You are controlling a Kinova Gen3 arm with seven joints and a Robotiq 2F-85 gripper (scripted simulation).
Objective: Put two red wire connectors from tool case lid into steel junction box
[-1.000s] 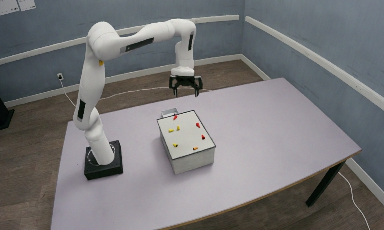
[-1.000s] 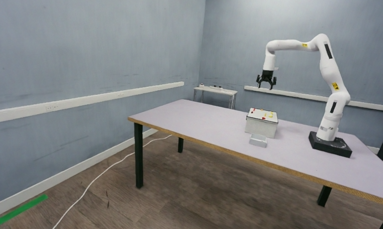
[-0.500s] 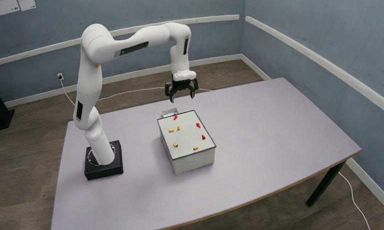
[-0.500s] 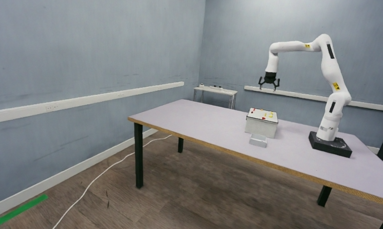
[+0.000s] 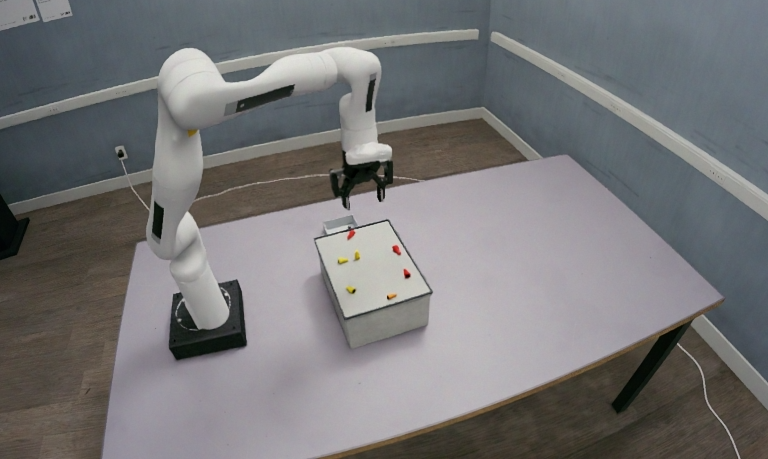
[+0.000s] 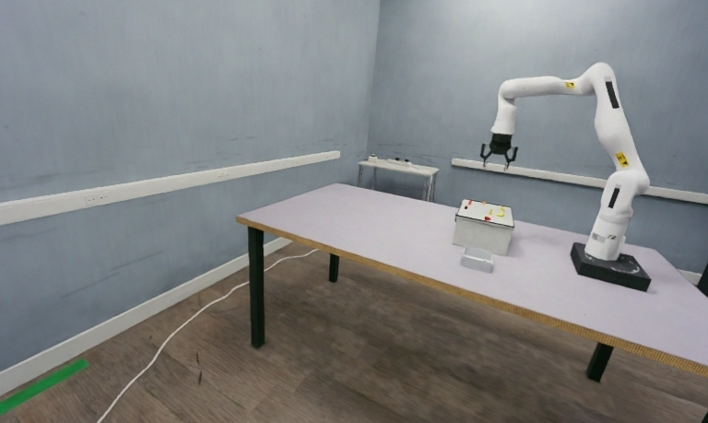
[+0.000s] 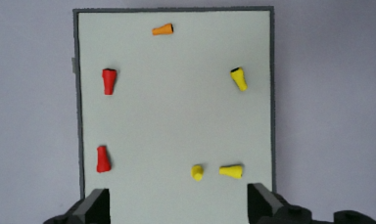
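Right now the grey tool case is 23 cm below my hand. Also, from my hand: orange connector (13 cm to the right, 19 cm below).
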